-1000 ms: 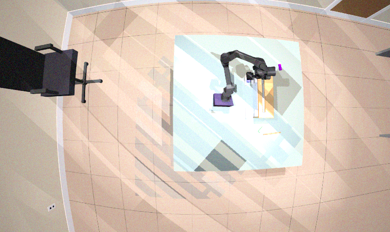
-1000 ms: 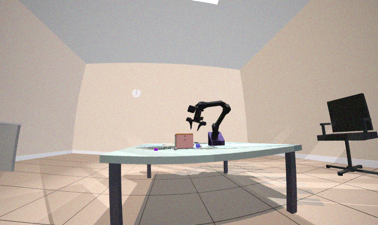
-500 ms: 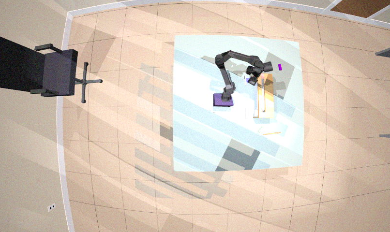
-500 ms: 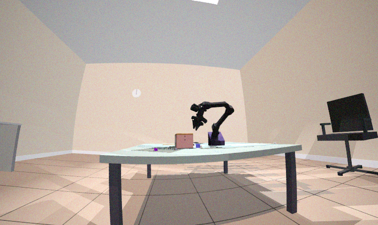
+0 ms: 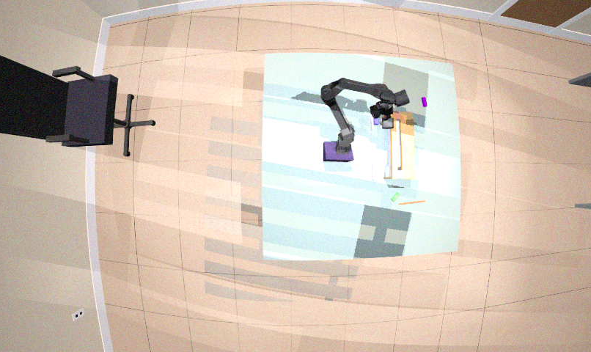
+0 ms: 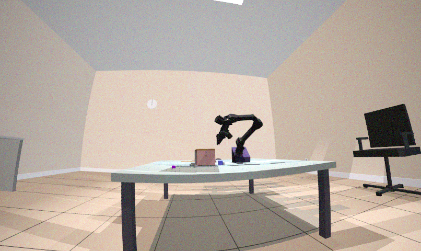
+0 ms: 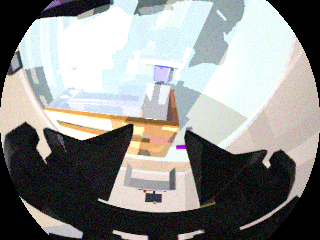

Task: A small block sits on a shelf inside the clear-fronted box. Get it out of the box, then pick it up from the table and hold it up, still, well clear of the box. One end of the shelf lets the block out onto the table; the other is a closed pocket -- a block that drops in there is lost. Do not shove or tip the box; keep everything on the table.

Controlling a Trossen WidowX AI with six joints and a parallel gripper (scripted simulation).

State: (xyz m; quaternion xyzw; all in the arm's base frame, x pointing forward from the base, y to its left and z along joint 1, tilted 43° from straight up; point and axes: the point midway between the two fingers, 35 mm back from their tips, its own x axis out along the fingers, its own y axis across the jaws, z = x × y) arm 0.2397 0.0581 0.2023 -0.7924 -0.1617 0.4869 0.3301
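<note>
My gripper tip is now 20 mm past the blue block and 150 mm above it. Also, from my gripper tip: green piece: 80 mm ahead, 460 mm to the right, 160 mm below; then orange box: 60 mm ahead, 160 mm to the right, 100 mm below; then magenta piece: 340 mm ahead, 130 mm to the left, 160 mm below.
</note>
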